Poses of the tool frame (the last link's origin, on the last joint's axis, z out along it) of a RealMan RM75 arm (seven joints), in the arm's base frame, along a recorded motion.
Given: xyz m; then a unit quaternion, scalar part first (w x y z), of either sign.
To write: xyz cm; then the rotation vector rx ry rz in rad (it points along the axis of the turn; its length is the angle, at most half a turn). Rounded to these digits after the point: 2 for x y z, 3 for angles.
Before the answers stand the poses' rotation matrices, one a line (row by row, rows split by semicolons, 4 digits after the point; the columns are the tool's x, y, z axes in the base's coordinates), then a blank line. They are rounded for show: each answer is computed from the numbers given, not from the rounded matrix.
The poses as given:
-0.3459 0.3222 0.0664 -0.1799 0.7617 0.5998 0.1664
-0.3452 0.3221 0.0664 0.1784 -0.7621 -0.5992 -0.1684
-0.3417 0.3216 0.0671 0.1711 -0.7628 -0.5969 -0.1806
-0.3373 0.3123 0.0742 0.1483 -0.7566 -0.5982 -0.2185
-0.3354 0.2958 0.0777 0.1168 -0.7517 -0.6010 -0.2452
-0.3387 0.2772 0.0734 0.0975 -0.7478 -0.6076 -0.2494
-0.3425 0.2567 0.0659 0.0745 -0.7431 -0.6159 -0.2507
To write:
0.2251 0.9736 0.0377; 0.8539 -0.2158 0.4737; 0.4693 -0.0744 -0.8799
0.2252 0.9734 0.0429; 0.8532 -0.2183 0.4737; 0.4705 -0.0701 -0.8796
0.2222 0.9724 0.0713; 0.8488 -0.2289 0.4766; 0.4798 -0.0454 -0.8762
0.1888 0.9700 0.1532; 0.8404 -0.2403 0.4858; 0.5080 0.0370 -0.8605
0.1574 0.9608 0.2282; 0.8462 -0.2503 0.4703; 0.5090 0.1191 -0.8525
0.1373 0.9573 0.2545; 0.8600 -0.2427 0.4489; 0.4914 0.1572 -0.8566
0.1156 0.9528 0.2808; 0.8781 -0.2302 0.4196; 0.4644 0.1981 -0.8632

-34.59 32.22 6.64 -2.153 -1.695 -0.470
-34.52 32.21 6.64 -2.155 -1.695 -0.476
-34.17 32.16 6.71 -2.166 -1.695 -0.513
-33.73 31.23 7.42 -2.176 -1.720 -0.628
-33.54 29.58 7.77 -2.201 -1.759 -0.718
-33.87 27.72 7.34 -2.214 -1.799 -0.738
-34.25 25.67 6.59 -2.230 -1.848 -0.752

